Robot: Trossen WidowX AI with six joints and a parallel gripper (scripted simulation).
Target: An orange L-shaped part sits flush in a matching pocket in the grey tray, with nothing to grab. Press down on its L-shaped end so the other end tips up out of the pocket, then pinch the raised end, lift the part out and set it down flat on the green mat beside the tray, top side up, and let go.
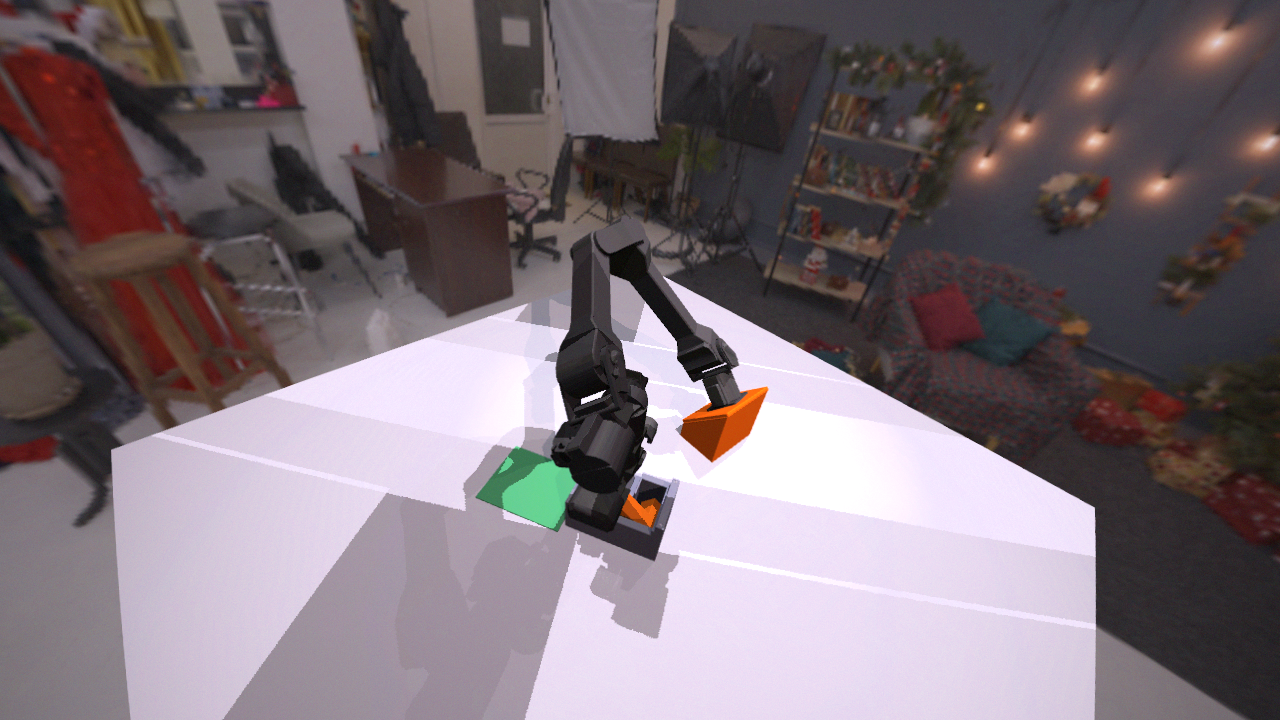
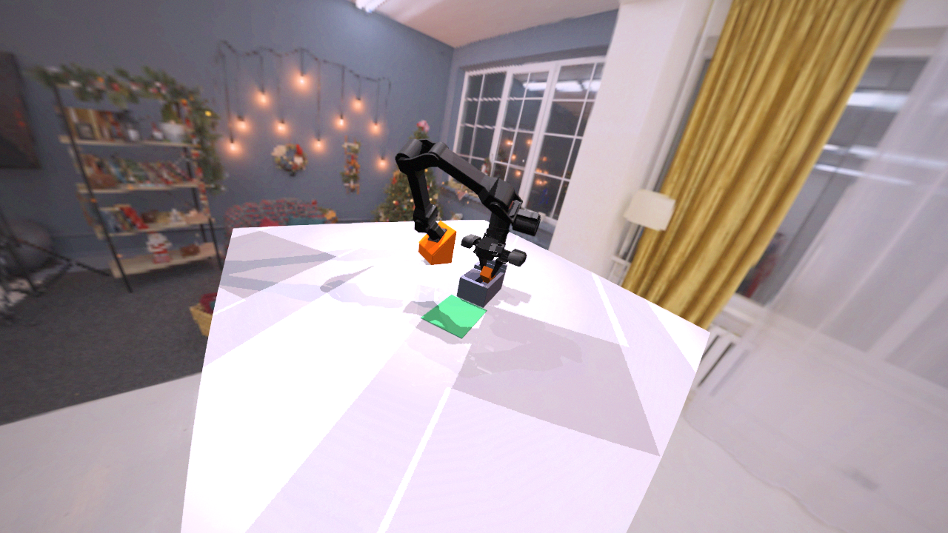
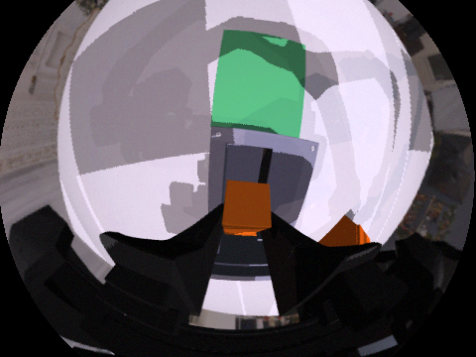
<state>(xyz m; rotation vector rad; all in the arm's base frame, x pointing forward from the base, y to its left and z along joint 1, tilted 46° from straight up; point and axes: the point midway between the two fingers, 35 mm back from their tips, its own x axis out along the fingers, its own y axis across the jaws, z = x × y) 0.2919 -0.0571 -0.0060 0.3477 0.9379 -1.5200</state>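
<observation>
Right now my gripper tip is 30 mm short of the green mat, 140 mm to the left of it and 80 mm above it. Round my gripper tip: orange L-shaped part: 20 mm behind, 30 mm to the left, 30 mm below.
</observation>
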